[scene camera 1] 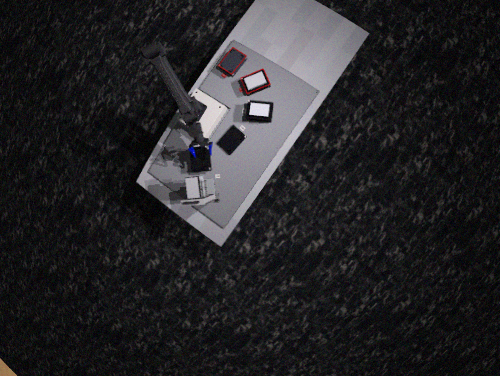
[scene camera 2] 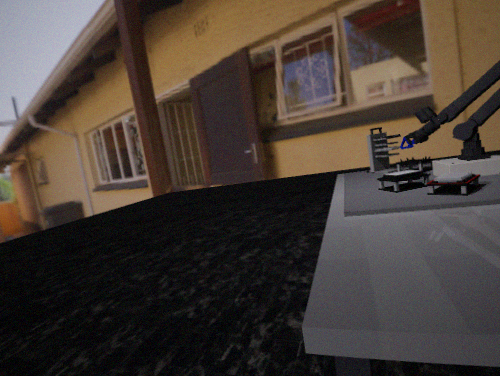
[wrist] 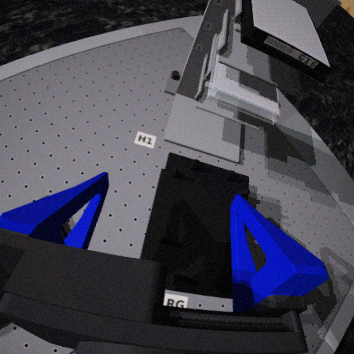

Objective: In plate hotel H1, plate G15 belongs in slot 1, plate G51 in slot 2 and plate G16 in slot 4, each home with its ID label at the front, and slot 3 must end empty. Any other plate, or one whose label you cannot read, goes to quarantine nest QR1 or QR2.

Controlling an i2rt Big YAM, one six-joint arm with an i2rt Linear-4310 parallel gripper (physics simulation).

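Frame: origin at the arm's base, x right, y ahead, z up, level; metres.
Seen in the pictures: gripper, fingertip midpoint: (scene camera 1: 203,156) (scene camera 2: 406,145) (wrist: 171,189); arm's base, link origin: (scene camera 2: 473,158).
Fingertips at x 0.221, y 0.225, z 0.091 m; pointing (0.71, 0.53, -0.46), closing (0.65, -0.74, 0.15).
Offsets run from my fingertips to a thing's top centre. "spot": to the spot under its first point.
Plate hotel H1 (scene camera 1: 207,196) (scene camera 2: 378,156) (wrist: 186,75) stands at the table's near end in scene camera 1. Plate G16 {dx +0.180, dy +0.062, dz +0.069 m} (scene camera 1: 193,188) (wrist: 287,25), white-topped with a dark rim, is high in it; its label faces the wrist camera. A clear, plate-like object {dx +0.181, dy +0.063, dz -0.002 m} (wrist: 245,95) shows lower in the hotel, with no readable label. My gripper (scene camera 1: 202,150) (scene camera 2: 407,144) (wrist: 171,189) is open and empty, above the black nest RG {dx +0.041, dy -0.047, dz -0.076 m} (scene camera 1: 200,162) (wrist: 195,230) beside the hotel. White-topped plates lie on a black nest {spot: dx -0.429, dy +0.131, dz -0.088 m} (scene camera 1: 260,110) (scene camera 2: 401,173) and a red-rimmed nest {spot: dx -0.587, dy +0.000, dz -0.098 m} (scene camera 1: 256,80) (scene camera 2: 456,178); their labels are unreadable.
A second red-rimmed nest {dx -0.633, dy -0.223, dz -0.106 m} (scene camera 1: 232,61) with a dark top stands at the far end of the mat. A flat black pad {spot: dx -0.176, dy +0.069, dz -0.140 m} (scene camera 1: 232,140) lies between the black nests. The arm's cream base plate (scene camera 1: 213,114) (scene camera 2: 445,167) borders the mat's side.
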